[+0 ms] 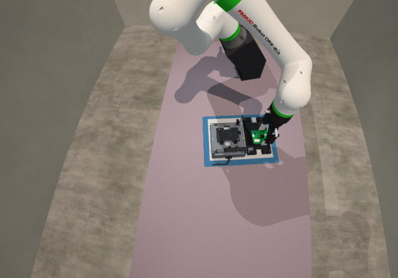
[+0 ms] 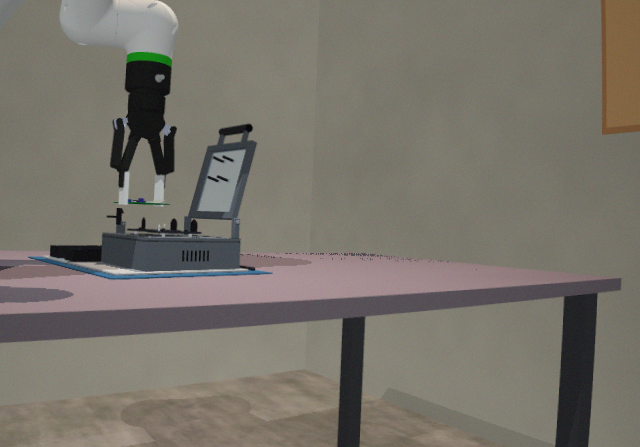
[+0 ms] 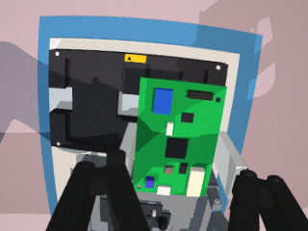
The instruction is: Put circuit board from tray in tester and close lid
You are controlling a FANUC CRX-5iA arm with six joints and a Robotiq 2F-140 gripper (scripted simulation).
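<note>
Now: hand 20 mm above the green circuit board. The rest, counted from my hand: tester lid: 90 mm ahead, 170 mm to the right, 40 mm above; latch hook: 100 mm behind, 110 mm to the right, 50 mm below; tester: 130 mm to the right, 30 mm below.
</note>
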